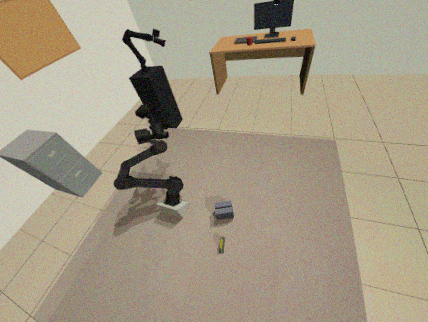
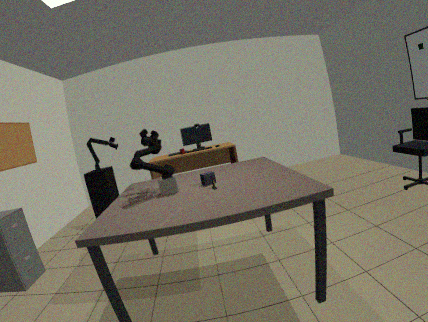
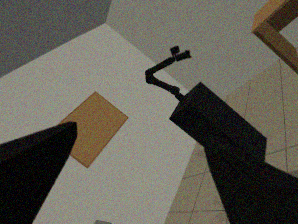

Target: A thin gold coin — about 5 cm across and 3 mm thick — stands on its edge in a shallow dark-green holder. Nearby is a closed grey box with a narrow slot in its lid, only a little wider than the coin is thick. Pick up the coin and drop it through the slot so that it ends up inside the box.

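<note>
Right now the thin gold coin is 49 cm ahead of my gripper tip, 46 cm to the right of it and 37 cm below it.
</note>
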